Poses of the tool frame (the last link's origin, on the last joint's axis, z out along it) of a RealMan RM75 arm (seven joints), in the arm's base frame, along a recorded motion.
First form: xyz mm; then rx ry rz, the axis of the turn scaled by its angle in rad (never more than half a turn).
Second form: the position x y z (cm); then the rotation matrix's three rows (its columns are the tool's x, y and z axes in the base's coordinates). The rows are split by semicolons. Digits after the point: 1 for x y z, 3 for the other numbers.
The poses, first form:
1: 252 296 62 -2.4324 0.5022 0.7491
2: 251 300 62 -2.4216 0.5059 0.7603
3: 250 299 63 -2.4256 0.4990 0.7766
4: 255 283 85 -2.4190 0.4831 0.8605
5: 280 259 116 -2.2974 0.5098 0.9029
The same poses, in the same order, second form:
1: 25.2 29.6 6.2; 0.776 -0.487 -0.401; -0.186 -0.784 0.592; -0.603 -0.384 -0.699
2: 25.1 30.0 6.2; 0.770 -0.493 -0.406; -0.184 -0.780 0.598; -0.611 -0.386 -0.691
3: 25.0 29.9 6.3; 0.765 -0.489 -0.419; -0.178 -0.786 0.592; -0.619 -0.379 -0.688
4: 25.5 28.3 8.5; 0.734 -0.485 -0.475; -0.153 -0.800 0.581; -0.662 -0.354 -0.661
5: 28.0 25.9 11.6; 0.693 -0.543 -0.474; -0.126 -0.739 0.662; -0.710 -0.399 -0.581
